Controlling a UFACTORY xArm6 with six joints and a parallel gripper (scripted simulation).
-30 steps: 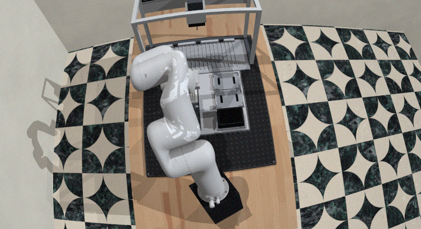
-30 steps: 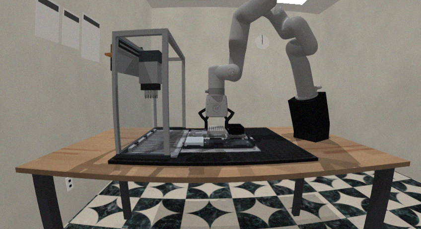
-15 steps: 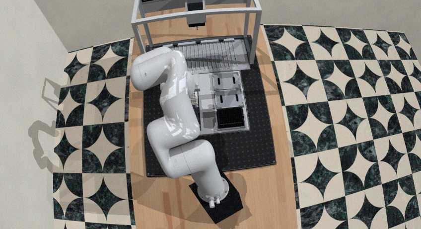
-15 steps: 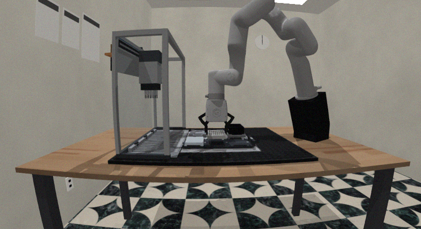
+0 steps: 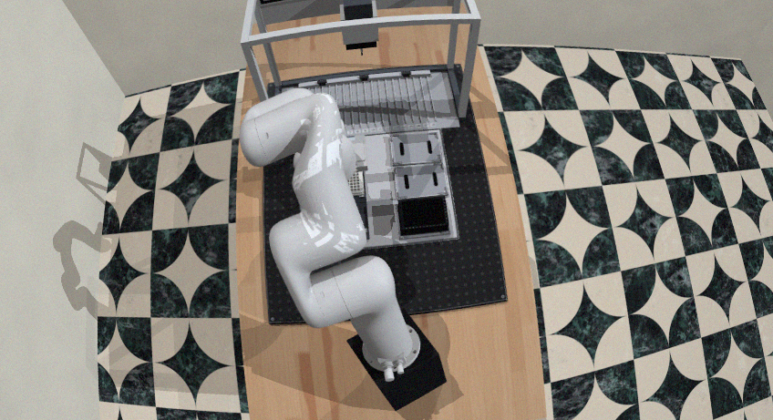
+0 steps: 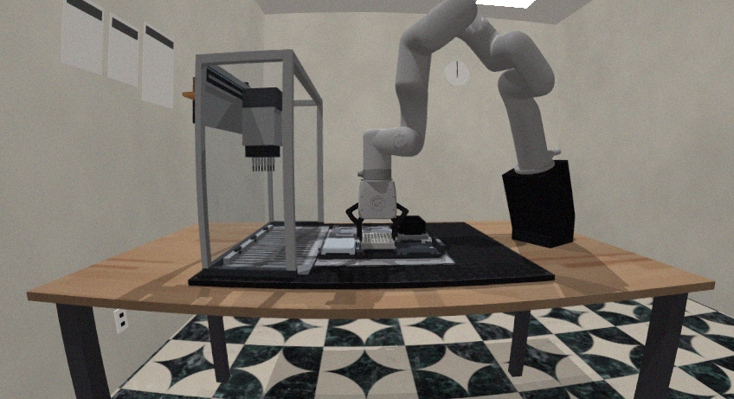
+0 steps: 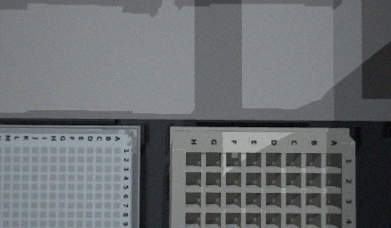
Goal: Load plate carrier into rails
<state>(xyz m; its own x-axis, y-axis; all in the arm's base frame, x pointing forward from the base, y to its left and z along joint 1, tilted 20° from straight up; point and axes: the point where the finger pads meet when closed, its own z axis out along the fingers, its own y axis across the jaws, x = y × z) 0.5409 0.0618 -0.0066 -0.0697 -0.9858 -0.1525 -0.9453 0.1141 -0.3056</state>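
Right now my hand is 30 mm above the plate carrier PC7 and 10 mm past it. From my hand the other things lie so: grey apron: 90 mm to the right, 40 mm below, 20 mm behind; then nest S2: 220 mm to the right, 40 mm below, 20 mm behind; then 96-well plate C15: 10 mm below.
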